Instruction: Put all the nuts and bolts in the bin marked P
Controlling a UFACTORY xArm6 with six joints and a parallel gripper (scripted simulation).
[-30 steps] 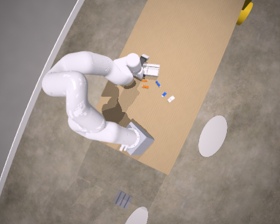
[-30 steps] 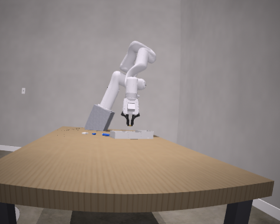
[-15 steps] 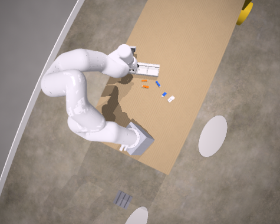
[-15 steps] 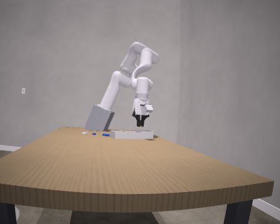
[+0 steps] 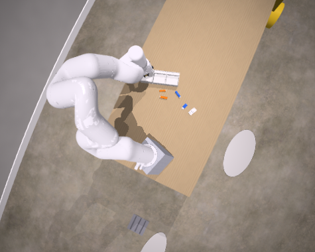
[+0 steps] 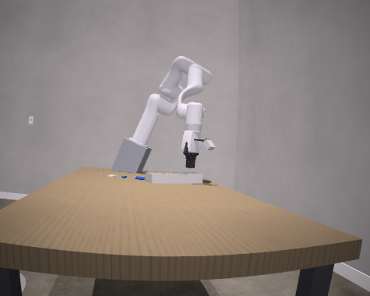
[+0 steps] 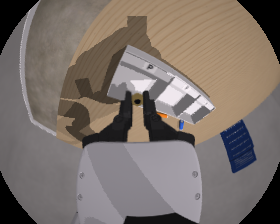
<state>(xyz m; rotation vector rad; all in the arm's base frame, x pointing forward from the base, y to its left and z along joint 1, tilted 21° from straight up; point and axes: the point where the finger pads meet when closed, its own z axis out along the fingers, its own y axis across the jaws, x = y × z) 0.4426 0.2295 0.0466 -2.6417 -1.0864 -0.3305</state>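
Now: hand 20 mm above the brass-coloured fastener. The rest, counted from my hand: bin: 30 mm ahead, 80 mm to the right, 70 mm below; long blue stick: 20 mm behind, 230 mm to the right, 80 mm below; blue usb stick: 80 mm behind, 300 mm to the right, 90 mm below.
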